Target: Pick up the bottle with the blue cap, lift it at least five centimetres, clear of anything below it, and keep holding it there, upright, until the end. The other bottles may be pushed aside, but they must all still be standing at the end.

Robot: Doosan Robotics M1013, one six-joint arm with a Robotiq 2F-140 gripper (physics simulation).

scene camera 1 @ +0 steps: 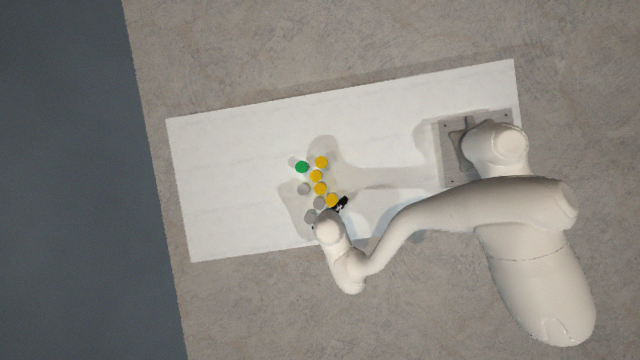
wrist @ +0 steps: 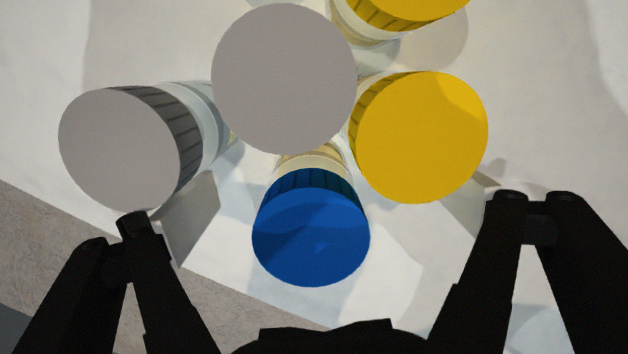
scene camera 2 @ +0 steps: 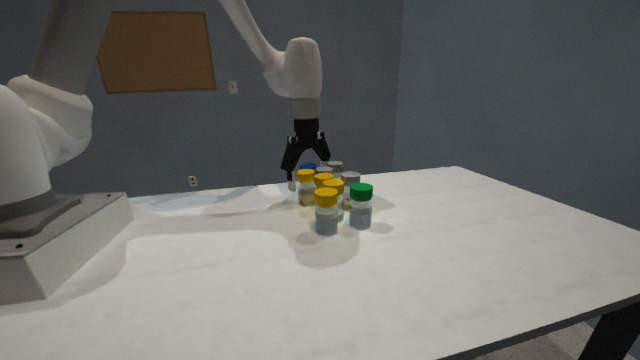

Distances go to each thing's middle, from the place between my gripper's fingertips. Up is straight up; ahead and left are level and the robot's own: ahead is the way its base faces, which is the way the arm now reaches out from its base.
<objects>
The blue-capped bottle point(wrist: 310, 231) lies 1 cm to the left of my hand and 1 cm above it.
</objects>
